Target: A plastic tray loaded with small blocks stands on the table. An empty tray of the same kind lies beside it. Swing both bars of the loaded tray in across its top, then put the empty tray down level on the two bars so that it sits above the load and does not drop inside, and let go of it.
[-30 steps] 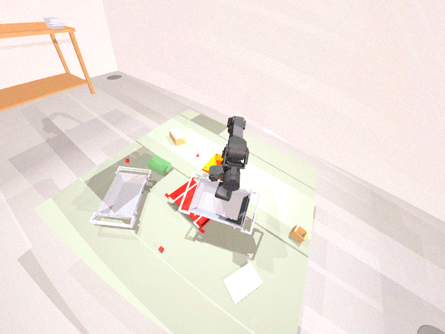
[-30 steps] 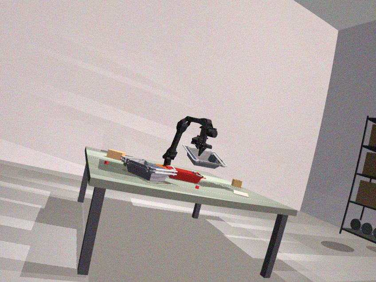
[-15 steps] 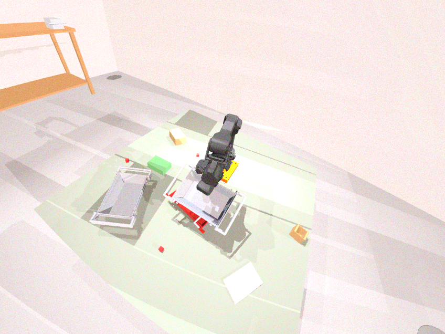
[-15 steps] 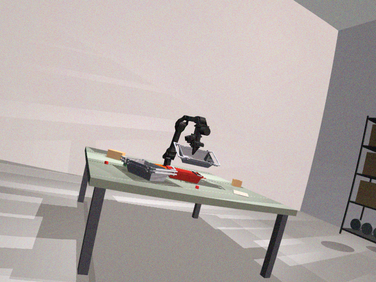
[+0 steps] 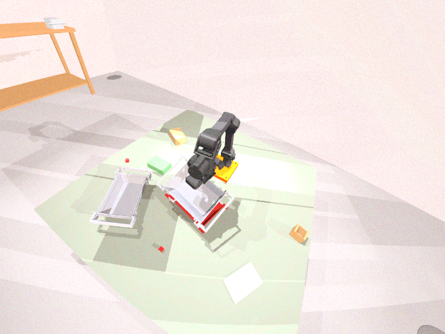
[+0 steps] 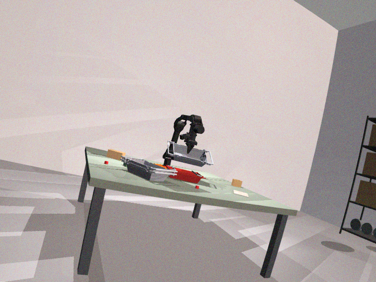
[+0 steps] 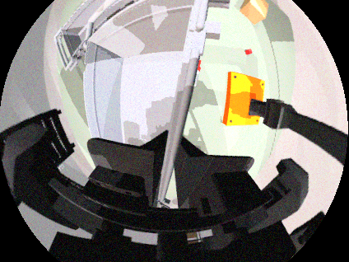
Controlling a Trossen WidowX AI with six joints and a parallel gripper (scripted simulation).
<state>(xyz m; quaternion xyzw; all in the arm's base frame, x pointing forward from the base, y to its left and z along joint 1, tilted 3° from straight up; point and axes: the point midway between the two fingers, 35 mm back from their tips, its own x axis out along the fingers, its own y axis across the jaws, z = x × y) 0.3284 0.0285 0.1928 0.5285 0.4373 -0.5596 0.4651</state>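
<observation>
My gripper tip is now 70 mm short of the grey tray and 10 mm to the left of it. Round my gripper tip: white sheet (230 mm ahead, 370 mm to the left, 180 mm below); then green block (50 mm behind, 350 mm to the right, 160 mm below); then red block (20 mm ahead, 10 mm to the right, 170 mm below).
</observation>
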